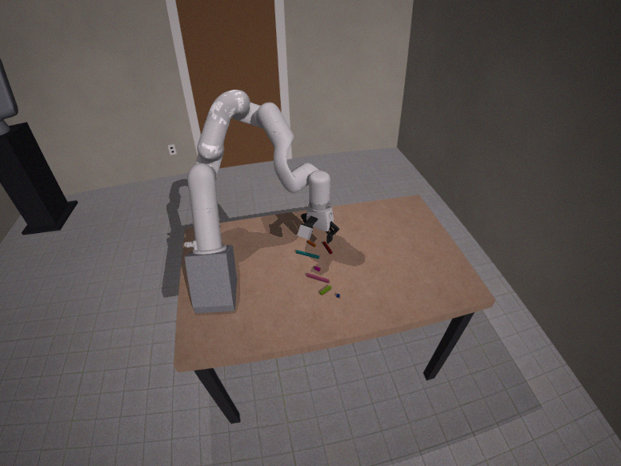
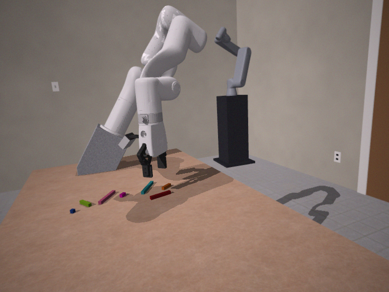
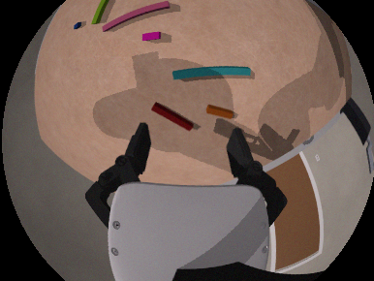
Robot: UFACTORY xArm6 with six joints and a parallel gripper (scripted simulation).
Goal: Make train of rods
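Now: hand 30 mm short of the blue rod, 250 mm to the left of it and 70 mm above it. From my hand the other things lie so: red rod 30 mm ahead, 70 mm below; then orange rod 30 mm behind, 40 mm to the left, 70 mm below; then turquoise rod 50 mm behind, 20 mm to the right, 70 mm below.
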